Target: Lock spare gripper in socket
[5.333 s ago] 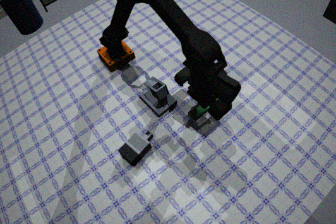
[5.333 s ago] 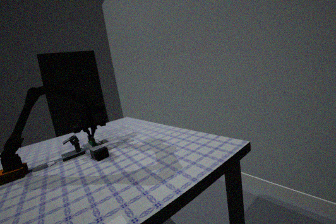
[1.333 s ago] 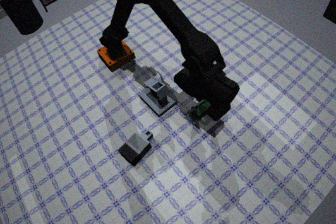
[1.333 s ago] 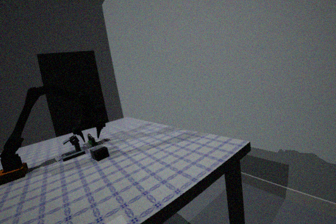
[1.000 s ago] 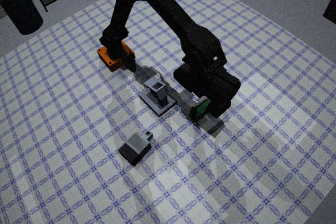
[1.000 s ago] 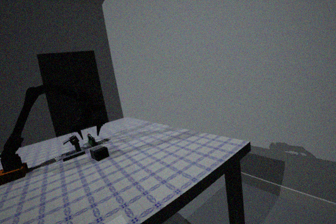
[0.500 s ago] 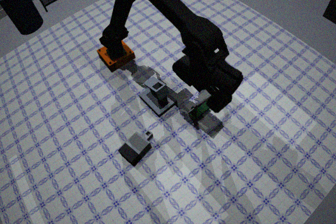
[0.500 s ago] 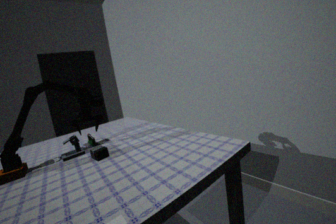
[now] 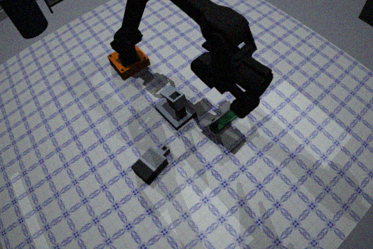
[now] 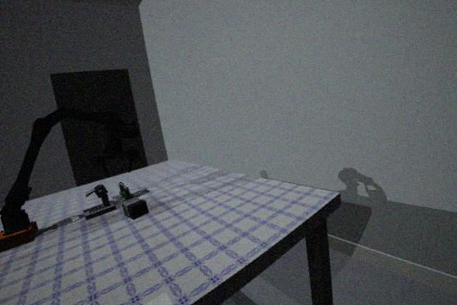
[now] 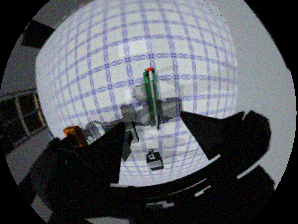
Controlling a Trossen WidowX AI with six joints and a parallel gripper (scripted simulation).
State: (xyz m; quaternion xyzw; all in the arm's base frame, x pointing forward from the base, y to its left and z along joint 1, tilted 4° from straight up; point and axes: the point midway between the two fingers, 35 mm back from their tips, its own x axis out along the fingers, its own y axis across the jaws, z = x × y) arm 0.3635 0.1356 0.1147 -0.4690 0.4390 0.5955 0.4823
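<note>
My gripper tip is 20 mm short of the dark spare gripper, 240 mm to the left of it and 80 mm above it. The rest, counted from my gripper tip: green cradle (10 mm ahead, 30 mm to the left, 80 mm below); socket (90 mm behind, 100 mm to the right, 60 mm below).
</note>
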